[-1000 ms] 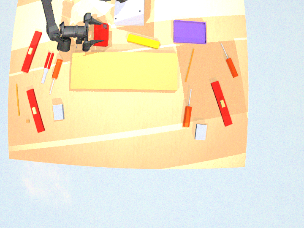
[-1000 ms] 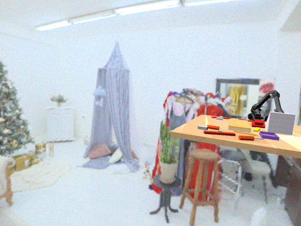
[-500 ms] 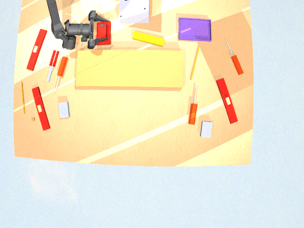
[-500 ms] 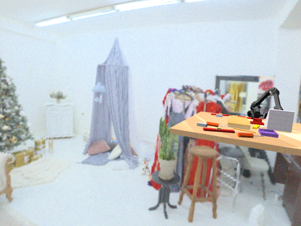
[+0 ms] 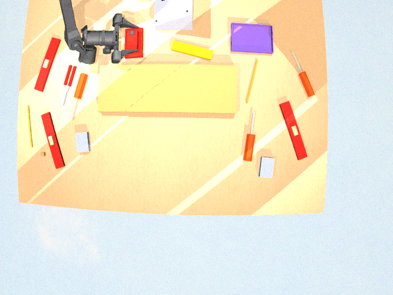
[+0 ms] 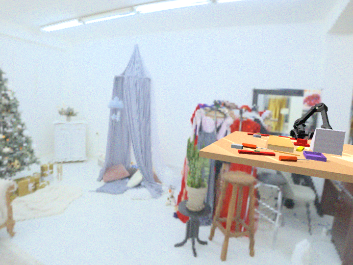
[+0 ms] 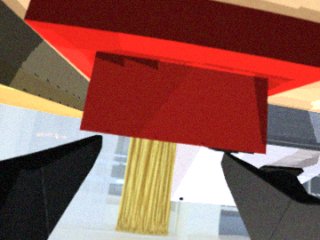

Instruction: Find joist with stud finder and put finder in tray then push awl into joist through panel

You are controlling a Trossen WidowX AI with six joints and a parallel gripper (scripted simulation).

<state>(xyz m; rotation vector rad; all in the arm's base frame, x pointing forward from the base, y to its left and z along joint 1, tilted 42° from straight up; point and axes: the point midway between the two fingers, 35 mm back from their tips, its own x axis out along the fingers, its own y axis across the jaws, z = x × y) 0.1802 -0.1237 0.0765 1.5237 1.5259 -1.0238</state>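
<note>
The red stud finder lies 3 cm to the right of my gripper tip, 2 cm below it and 2 cm behind it. Also, from my gripper tip: yellow block: 20 cm to the left, 6 cm below, 4 cm ahead; then awl: 14 cm to the right, 6 cm below, 1 cm ahead; then red two-handled tool: 31 cm to the right, 16 cm ahead, 6 cm below.
</note>
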